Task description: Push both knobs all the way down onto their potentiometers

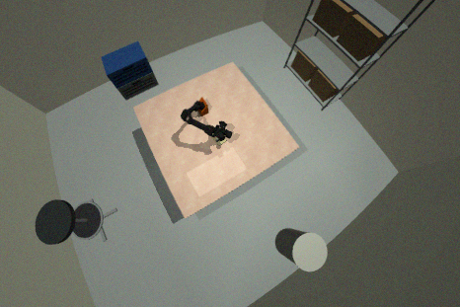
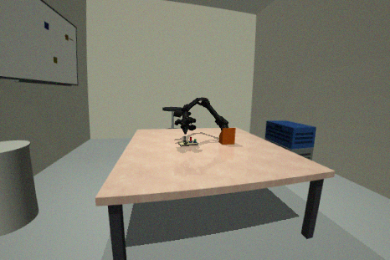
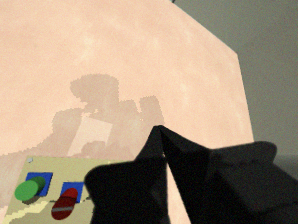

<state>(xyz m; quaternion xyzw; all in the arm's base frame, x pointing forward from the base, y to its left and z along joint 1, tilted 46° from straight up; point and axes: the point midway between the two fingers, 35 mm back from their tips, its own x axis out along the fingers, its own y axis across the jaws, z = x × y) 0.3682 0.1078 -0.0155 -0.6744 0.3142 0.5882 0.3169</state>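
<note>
Right now the red knob is 90 mm to the right of my gripper tip, 60 mm below it and 50 mm behind it. From my gripper tip the other things lie so: potentiometer (90 mm to the right, 70 mm below, 50 mm behind).
</note>
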